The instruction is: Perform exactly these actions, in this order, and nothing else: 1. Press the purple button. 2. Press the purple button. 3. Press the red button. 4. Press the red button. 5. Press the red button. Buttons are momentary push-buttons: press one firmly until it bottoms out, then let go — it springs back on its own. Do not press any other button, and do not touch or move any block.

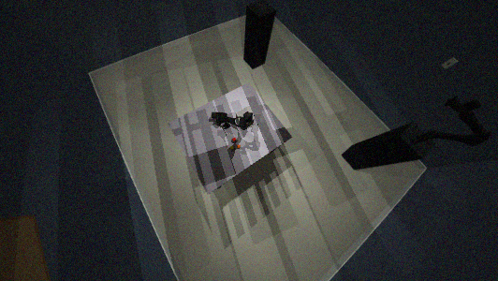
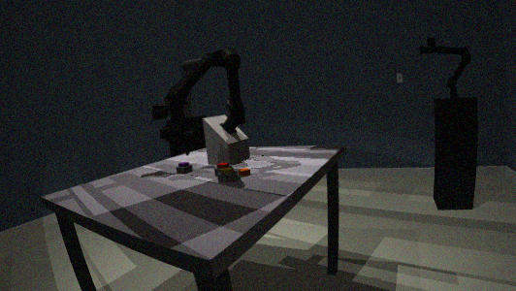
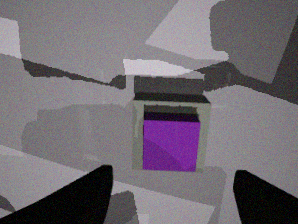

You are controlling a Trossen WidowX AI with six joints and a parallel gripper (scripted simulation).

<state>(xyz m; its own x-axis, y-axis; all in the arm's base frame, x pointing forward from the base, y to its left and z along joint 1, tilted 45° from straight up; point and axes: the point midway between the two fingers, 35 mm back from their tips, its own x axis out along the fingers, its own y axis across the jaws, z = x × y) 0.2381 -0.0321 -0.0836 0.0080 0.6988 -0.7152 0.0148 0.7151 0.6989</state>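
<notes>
Now: the purple button 40 mm below my gripper tip. The rest, counted from my gripper tip: orange block 290 mm to the left, 60 mm below; red button 200 mm to the left, 40 mm below.
</notes>
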